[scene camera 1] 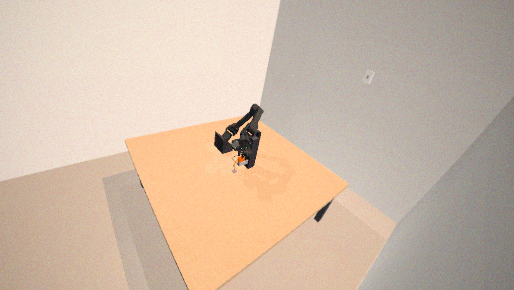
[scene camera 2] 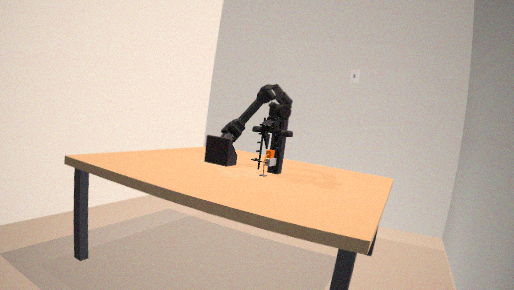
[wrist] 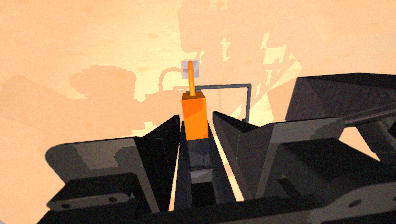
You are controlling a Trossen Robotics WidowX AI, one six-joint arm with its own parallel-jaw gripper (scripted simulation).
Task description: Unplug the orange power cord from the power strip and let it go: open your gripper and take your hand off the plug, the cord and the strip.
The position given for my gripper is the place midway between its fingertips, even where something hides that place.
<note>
I see my gripper (wrist: 196,117) and an orange plug (wrist: 194,107).
</note>
